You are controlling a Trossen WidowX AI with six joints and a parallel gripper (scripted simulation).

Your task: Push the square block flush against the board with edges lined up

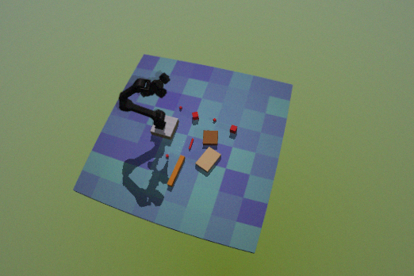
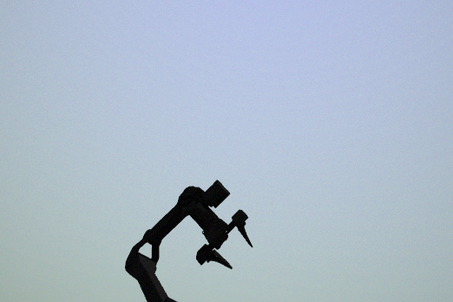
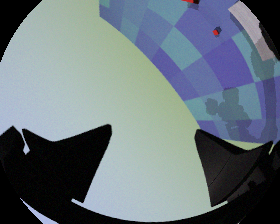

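My gripper tip is now 21 cm short of the thin red stick, 25 cm to the left of it and 35 cm above it. From my gripper tip the other things lie so: tan block (36 cm ahead, 33 cm to the right, 34 cm below); then dark brown square block (33 cm ahead, 17 cm to the right, 34 cm below); then long orange board (18 cm ahead, 46 cm to the right, 34 cm below).
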